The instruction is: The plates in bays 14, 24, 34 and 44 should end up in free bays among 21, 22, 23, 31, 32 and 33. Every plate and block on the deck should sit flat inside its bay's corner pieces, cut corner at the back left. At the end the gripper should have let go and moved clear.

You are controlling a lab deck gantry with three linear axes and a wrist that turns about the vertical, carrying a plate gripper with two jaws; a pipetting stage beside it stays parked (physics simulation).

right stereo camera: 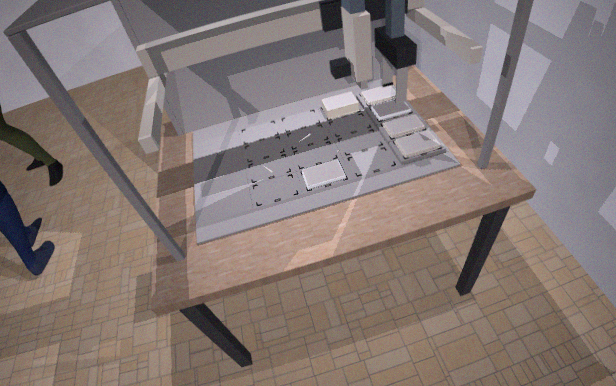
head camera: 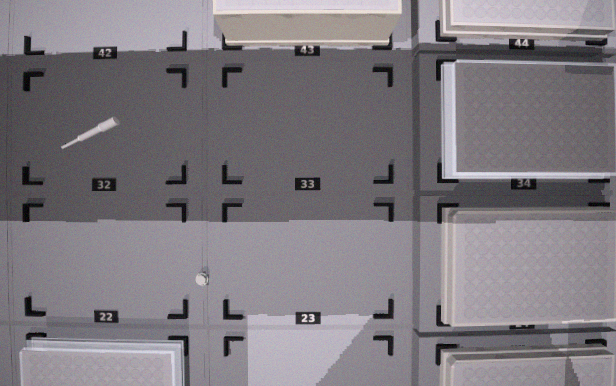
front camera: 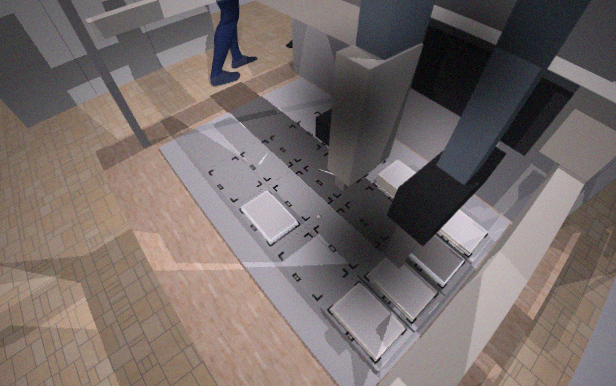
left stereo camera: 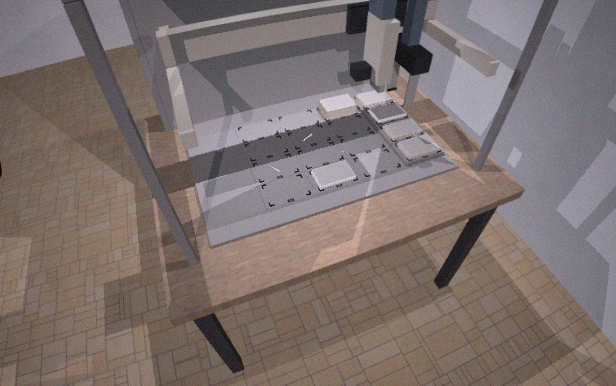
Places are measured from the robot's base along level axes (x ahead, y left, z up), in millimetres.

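Pixels of known places: gripper, fingertip midpoint: [right stereo camera: 393,93] [front camera: 411,241] [left stereo camera: 399,97]; robot's base, origin of the base link: [right stereo camera: 257,205] [front camera: 210,172] [left stereo camera: 270,205].
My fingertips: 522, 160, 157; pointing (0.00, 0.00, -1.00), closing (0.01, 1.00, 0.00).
Ahead of a thing's pixels: the offset from my fingertips to its top centre, as dx, dy, dz. "spot": to the spot under its first point.
The plates in bays 14 {+34, -117, -128} [front camera: 367,317] [head camera: 530,370], 24 [front camera: 402,287] [head camera: 530,265], 34 [front camera: 437,262] [head camera: 530,117] and 44 {+34, +204, -128} [front camera: 465,231] [head camera: 530,17] rest in the right column. Plate 24's cut corner shows at the back left; plate 34 has a bluish-white rim. My gripper [left stereo camera: 401,97] [right stereo camera: 394,93] is open and empty, its jaws apart front to back, above the right column near bay 34. In the front view its body hides the rear jaw. No plate shows in bays 22, 23, 32 and 33 in the head view, or in 21 and 31 in the stereo views.
A tall block {-130, +204, -115} [head camera: 307,27] [left stereo camera: 337,106] stands in bay 43, a white plate {-294, -117, -143} [front camera: 270,217] [left stereo camera: 334,175] in bay 12. Loose pipette tips lie in bay 32 {spot: -301, +92, -152} [head camera: 90,132] and bay 21 {spot: -463, -17, -152} [left stereo camera: 274,168]. A small round piece {-214, -25, -153} [head camera: 202,278] lies between 22 and 23. The pipetting stage [front camera: 365,115] hangs left of my gripper.
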